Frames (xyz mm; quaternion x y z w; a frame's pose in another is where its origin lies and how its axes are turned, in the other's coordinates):
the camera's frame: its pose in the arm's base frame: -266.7 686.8 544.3 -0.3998 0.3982 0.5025 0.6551
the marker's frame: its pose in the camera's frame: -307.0 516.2 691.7 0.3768 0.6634 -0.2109 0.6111
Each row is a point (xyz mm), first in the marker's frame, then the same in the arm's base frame.
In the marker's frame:
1: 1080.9 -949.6 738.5
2: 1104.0 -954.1 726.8
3: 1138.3 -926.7 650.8
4: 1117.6 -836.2 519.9
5: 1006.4 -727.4 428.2
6: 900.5 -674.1 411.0
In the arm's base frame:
1: -79.8 -151.0 826.1
2: -95.4 -172.2 826.5
3: -182.1 -181.9 836.2
4: -323.4 -108.2 854.9
5: -409.5 49.2 875.4
6: -411.2 168.0 890.8

